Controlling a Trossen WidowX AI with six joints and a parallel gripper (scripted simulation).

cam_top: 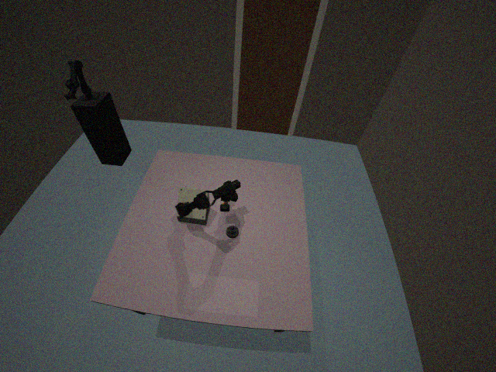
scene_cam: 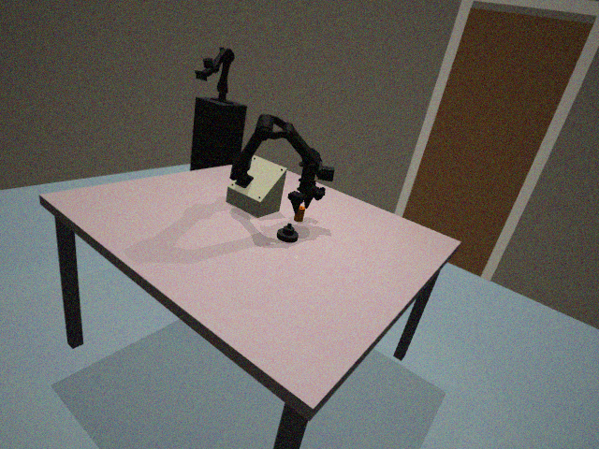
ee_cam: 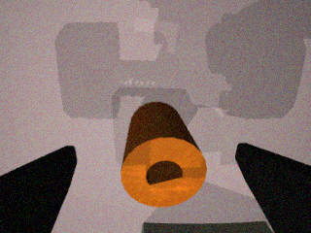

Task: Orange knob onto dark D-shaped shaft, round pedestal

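Right now the orange knob is 10 mm below my gripper tip. Also, from my gripper tip: dark round pedestal 180 mm to the right, 70 mm ahead, 10 mm below.
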